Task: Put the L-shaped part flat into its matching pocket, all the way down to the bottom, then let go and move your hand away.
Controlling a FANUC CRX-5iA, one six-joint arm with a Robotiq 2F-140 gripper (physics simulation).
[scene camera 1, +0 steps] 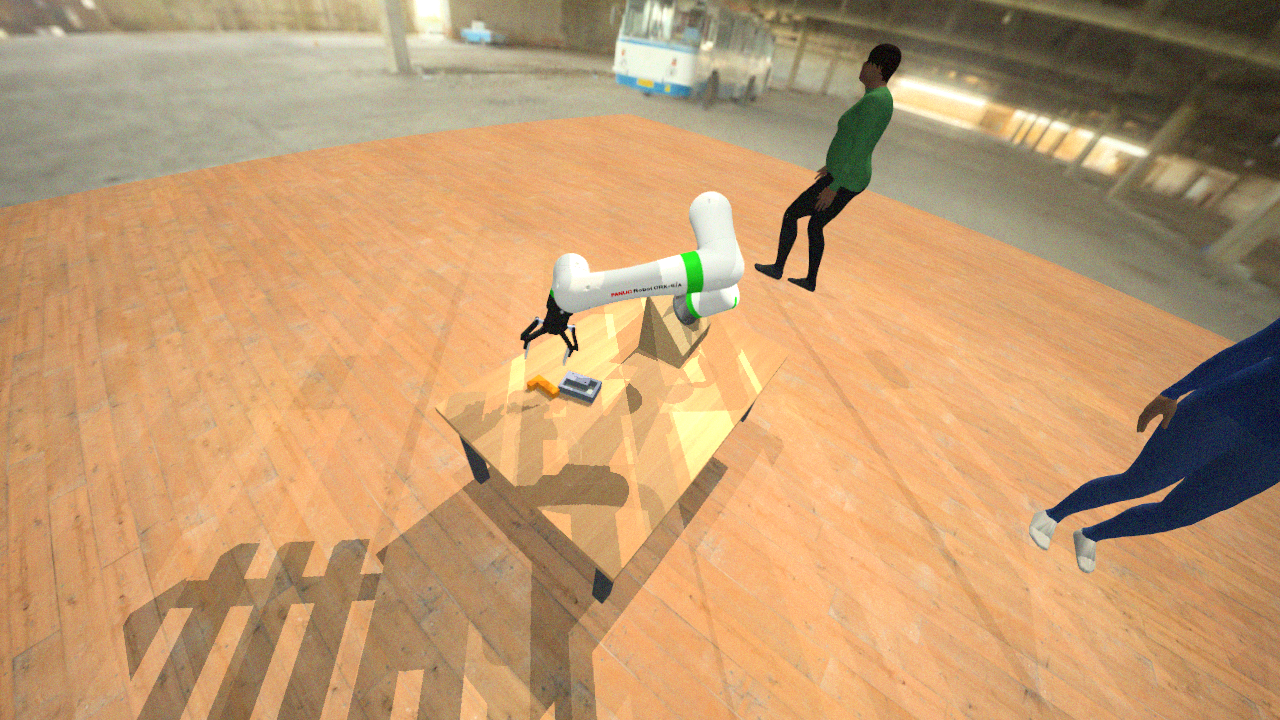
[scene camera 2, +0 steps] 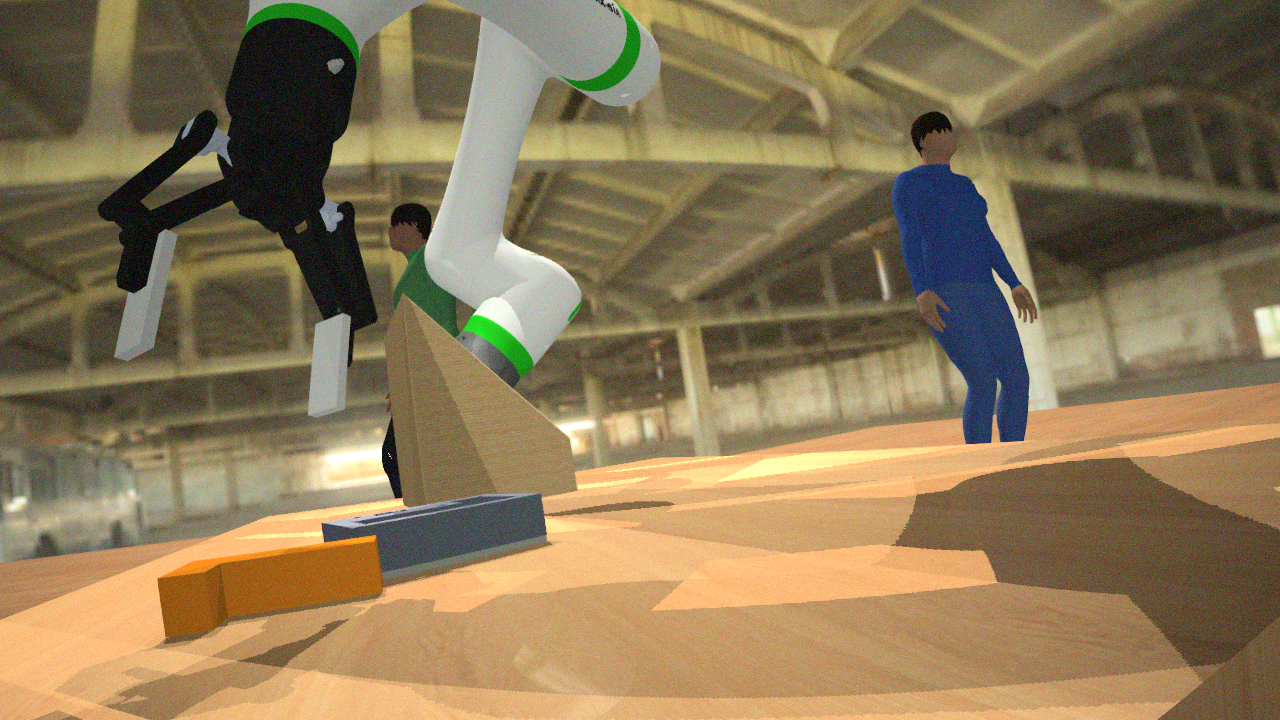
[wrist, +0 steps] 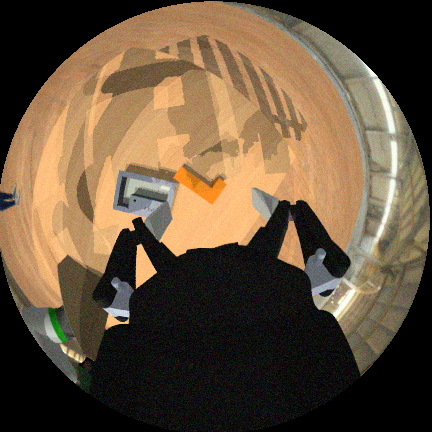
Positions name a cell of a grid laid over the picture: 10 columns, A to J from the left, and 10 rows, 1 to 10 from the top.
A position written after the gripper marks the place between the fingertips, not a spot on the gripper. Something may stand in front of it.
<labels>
gripper: scene camera 1 E6; scene camera 2 B6; wrist E5
</labels>
